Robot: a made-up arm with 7 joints. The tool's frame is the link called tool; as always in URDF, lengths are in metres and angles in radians. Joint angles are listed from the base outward. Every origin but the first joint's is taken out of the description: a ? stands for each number. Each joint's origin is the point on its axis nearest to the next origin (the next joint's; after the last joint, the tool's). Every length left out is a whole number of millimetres.
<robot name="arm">
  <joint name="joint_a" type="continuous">
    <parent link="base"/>
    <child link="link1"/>
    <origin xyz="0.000 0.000 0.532" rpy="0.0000 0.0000 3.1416"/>
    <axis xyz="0 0 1"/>
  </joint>
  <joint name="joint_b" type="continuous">
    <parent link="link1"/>
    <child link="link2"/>
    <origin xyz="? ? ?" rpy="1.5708 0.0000 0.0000"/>
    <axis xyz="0 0 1"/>
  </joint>
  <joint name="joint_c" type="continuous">
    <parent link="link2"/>
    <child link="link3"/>
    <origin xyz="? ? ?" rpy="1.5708 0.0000 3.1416"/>
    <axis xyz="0 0 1"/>
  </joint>
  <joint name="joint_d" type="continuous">
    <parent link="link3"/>
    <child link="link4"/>
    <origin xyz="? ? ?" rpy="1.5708 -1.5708 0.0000"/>
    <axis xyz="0 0 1"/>
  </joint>
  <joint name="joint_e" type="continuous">
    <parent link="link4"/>
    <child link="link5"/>
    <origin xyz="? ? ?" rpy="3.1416 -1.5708 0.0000"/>
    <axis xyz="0 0 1"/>
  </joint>
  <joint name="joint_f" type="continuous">
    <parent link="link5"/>
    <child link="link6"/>
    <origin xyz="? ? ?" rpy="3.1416 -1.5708 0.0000"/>
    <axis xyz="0 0 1"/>
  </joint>
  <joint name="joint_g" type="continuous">
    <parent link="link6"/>
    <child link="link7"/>
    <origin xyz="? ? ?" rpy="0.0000 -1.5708 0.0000"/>
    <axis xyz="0 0 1"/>
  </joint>
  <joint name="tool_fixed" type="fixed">
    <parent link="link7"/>
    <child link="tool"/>
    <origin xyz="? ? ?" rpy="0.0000 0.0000 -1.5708"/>
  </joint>
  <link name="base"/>
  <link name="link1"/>
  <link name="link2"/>
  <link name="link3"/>
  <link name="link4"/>
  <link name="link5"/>
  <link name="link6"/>
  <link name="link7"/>
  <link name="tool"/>
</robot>
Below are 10 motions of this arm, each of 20 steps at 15 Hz.
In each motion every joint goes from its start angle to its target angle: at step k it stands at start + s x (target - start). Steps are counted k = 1, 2, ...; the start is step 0. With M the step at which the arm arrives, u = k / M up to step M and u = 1 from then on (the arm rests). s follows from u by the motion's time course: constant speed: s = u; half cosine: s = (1 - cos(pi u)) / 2; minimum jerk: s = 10 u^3 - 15 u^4 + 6 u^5.
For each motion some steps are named. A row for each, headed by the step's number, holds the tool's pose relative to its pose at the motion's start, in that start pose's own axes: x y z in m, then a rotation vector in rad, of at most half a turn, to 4 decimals.
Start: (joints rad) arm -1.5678 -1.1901 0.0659 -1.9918 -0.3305 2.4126 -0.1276
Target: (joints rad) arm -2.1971 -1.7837 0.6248 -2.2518 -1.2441 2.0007 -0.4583
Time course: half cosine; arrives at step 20
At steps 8, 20:
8: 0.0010 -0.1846 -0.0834 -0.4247 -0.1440 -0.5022
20: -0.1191 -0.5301 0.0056 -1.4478 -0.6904 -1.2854

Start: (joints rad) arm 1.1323 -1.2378 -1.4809 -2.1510 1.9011 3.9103 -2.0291
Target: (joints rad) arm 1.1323 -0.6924 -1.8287 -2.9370 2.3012 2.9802 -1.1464
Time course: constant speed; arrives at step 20
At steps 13, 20:
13: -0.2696 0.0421 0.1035 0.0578 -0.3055 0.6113
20: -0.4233 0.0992 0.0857 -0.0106 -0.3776 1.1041

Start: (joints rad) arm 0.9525 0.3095 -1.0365 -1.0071 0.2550 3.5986 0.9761
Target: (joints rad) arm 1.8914 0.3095 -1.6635 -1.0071 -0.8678 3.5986 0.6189
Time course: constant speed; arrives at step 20
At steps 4, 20:
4: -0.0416 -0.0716 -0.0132 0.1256 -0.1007 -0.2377
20: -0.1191 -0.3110 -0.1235 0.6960 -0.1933 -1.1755

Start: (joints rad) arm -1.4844 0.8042 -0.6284 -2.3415 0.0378 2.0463 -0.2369
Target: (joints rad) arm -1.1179 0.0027 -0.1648 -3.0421 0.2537 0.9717 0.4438
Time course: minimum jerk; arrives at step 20
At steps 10, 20:
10: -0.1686 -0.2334 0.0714 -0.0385 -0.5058 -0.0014
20: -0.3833 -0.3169 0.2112 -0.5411 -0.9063 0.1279

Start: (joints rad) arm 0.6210 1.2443 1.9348 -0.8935 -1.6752 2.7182 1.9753
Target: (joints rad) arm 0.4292 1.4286 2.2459 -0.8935 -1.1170 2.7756 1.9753
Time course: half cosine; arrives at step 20
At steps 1, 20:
1: 0.0018 -0.0005 -0.0006 0.0007 -0.0010 0.0051
20: 0.3042 -0.0464 -0.1404 0.2093 -0.1847 0.8007

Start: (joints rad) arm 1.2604 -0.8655 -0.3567 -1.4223 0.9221 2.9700 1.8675
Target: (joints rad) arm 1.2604 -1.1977 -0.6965 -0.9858 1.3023 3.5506 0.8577
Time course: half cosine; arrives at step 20
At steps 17, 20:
17: -0.1289 -0.2421 -0.5018 1.2199 -0.2091 -0.3909
20: -0.1285 -0.2474 -0.5324 1.2881 -0.1866 -0.3933

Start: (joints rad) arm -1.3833 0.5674 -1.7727 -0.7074 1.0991 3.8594 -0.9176
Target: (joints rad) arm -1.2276 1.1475 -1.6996 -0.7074 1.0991 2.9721 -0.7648
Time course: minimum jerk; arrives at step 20
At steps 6, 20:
6: 0.0260 -0.0779 -0.0353 0.2119 -0.0695 0.0400
20: 0.1609 -0.4287 -0.3579 1.2663 -0.4523 0.0220

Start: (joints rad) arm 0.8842 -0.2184 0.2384 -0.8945 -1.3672 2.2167 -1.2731
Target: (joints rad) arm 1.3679 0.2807 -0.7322 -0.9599 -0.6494 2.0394 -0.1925
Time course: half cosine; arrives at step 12
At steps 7, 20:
7: 0.2235 -0.1890 0.2650 0.5934 -0.0085 0.6199
20: 0.3451 -0.2879 0.3262 0.8166 -0.2497 0.9288

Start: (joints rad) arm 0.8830 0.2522 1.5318 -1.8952 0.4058 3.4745 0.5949
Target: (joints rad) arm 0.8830 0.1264 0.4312 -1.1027 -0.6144 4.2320 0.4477
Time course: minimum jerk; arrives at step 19
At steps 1, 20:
1: 0.0010 -0.0001 -0.0001 0.0010 0.0024 -0.0015
20: 0.4454 -0.1128 -0.4130 0.3819 1.2726 -1.8492

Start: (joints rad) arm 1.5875 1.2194 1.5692 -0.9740 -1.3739 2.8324 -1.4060
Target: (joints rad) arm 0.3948 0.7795 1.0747 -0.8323 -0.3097 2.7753 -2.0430
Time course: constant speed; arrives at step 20
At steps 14, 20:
14: -0.5355 0.0793 -0.6402 0.0299 -0.8958 0.0074
20: -0.5235 0.1027 -1.0162 0.0166 -1.2899 -0.0012

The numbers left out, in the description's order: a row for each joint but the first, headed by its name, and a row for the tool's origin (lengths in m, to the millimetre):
joint_b: 0.000 0.000 0.000
joint_c: 0.000 0.422 0.000
joint_d: 0.123 0.000 0.000
joint_e: 0.541 0.116 0.000
joint_f: 0.000 0.000 0.000
joint_g: 0.000 -0.106 0.000
tool: 0.000 0.000 0.000

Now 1 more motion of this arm.
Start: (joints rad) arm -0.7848 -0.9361 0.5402 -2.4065 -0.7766 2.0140 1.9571
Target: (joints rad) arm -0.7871 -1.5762 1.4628 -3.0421 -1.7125 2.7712 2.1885
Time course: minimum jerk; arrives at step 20
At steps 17, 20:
17: -0.3636 0.4036 0.1067 0.7903 0.8895 -1.3164
20: -0.3615 0.4125 0.1191 0.7787 0.9065 -1.3630

